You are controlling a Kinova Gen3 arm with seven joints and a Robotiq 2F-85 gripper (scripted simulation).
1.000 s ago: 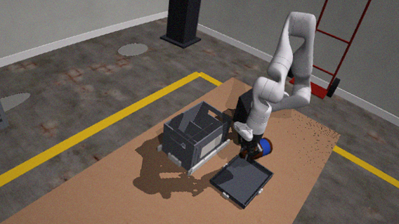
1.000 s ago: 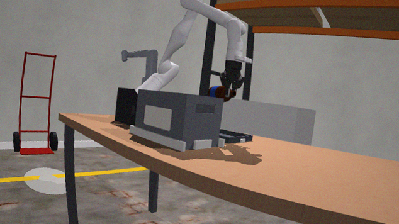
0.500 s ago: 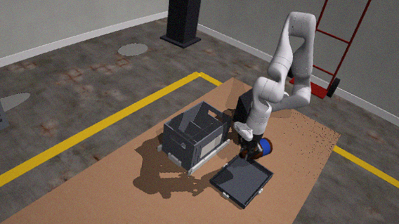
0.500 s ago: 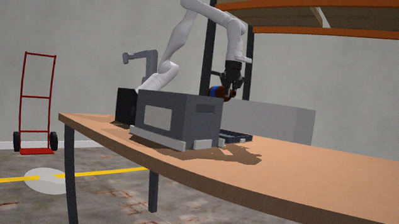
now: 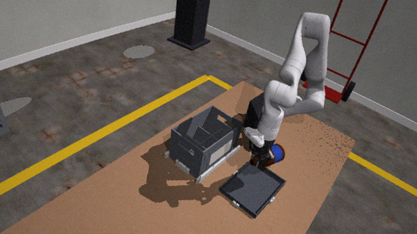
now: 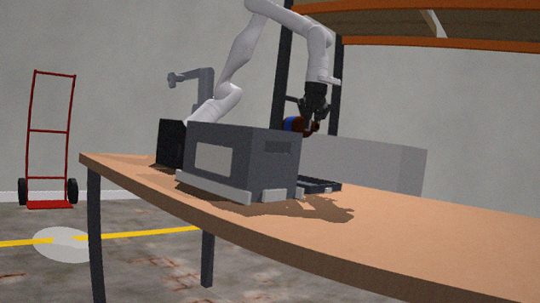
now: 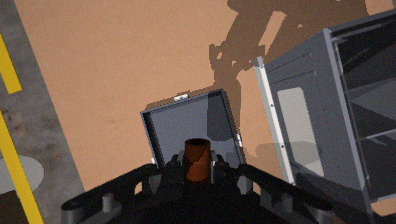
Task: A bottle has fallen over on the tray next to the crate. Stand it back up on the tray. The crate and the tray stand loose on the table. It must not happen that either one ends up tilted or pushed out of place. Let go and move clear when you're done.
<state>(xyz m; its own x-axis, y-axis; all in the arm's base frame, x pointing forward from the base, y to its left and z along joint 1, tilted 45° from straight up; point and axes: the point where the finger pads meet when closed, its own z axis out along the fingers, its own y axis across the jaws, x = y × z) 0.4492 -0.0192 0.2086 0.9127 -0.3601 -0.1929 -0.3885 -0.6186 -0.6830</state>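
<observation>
Right now the brown bottle is 50 mm behind my hand, 20 mm to the left of it and 10 mm below it. The rest, counted from my hand: grey crate (70 mm behind, 270 mm to the right, 120 mm below); dark tray (40 mm behind, 20 mm to the left, 190 mm below).
</observation>
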